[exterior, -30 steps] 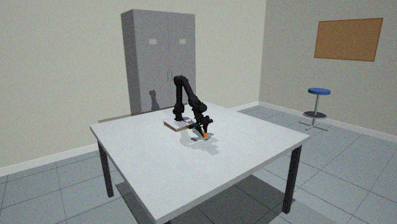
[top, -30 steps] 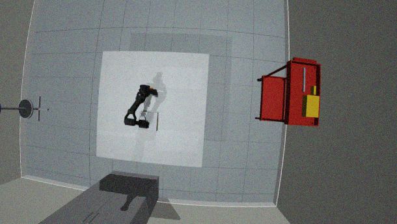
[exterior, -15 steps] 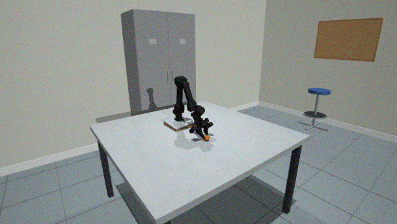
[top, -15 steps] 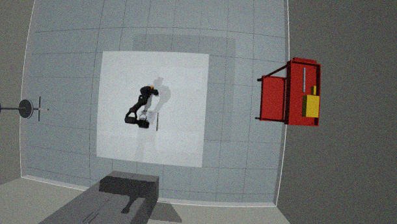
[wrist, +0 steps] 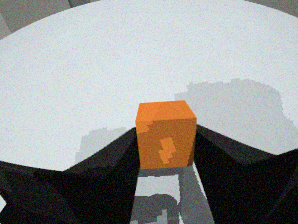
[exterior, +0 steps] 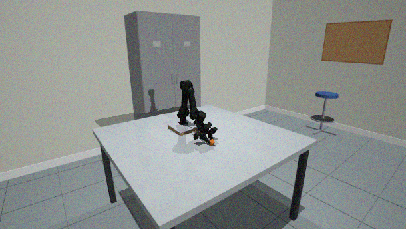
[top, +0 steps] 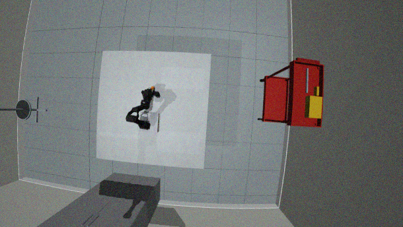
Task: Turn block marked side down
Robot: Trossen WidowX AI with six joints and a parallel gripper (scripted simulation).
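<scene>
The block lies 1 cm behind my gripper tip.
</scene>
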